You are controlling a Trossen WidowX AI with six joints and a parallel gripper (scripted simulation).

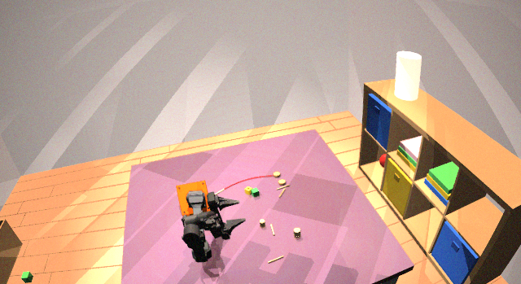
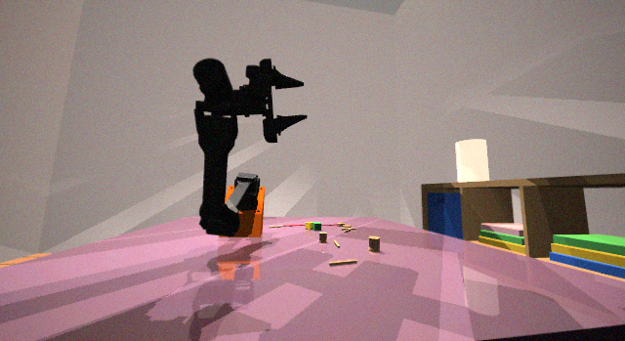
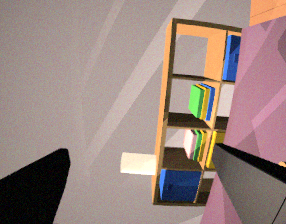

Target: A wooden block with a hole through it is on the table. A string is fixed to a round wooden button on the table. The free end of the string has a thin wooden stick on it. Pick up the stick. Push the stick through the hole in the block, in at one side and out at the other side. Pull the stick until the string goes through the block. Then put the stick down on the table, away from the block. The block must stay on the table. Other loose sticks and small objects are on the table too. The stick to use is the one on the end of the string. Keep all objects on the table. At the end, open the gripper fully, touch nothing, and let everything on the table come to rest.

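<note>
Now: the yellow wooden block 16 cm ahead of my gripper tip, 54 cm to the left of it and 38 cm below it. From my gripper tip the other things lie so: green cube 18 cm ahead, 51 cm to the left, 37 cm below; then thin wooden stick 2 cm ahead, 61 cm to the left, 39 cm below; then round wooden button 35 cm ahead, 62 cm to the left, 38 cm below.
</note>
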